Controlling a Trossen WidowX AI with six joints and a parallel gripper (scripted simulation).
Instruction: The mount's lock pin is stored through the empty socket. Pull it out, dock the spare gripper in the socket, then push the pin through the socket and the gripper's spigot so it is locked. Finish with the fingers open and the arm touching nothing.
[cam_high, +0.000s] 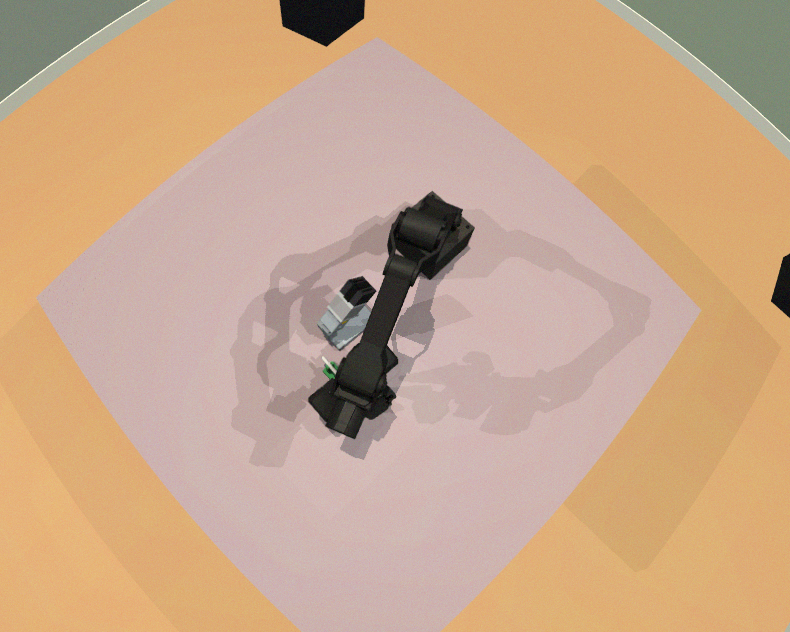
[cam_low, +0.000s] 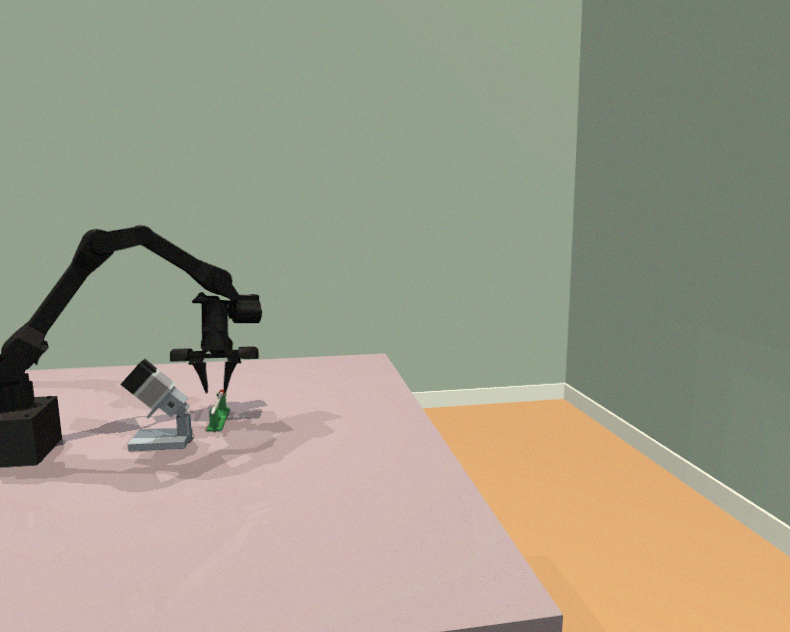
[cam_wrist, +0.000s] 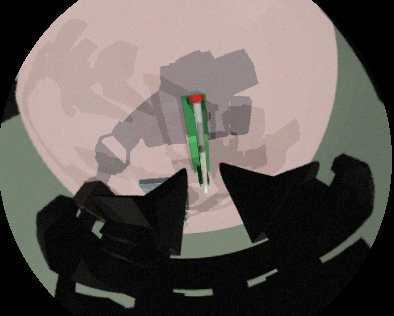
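The green holder lies 4 cm below my gripper tip and 1 cm to the left of it. Round my gripper tip: spare gripper (12 cm behind, 9 cm to the right, 5 cm above); mount (10 cm behind, 9 cm to the right, 1 cm below).
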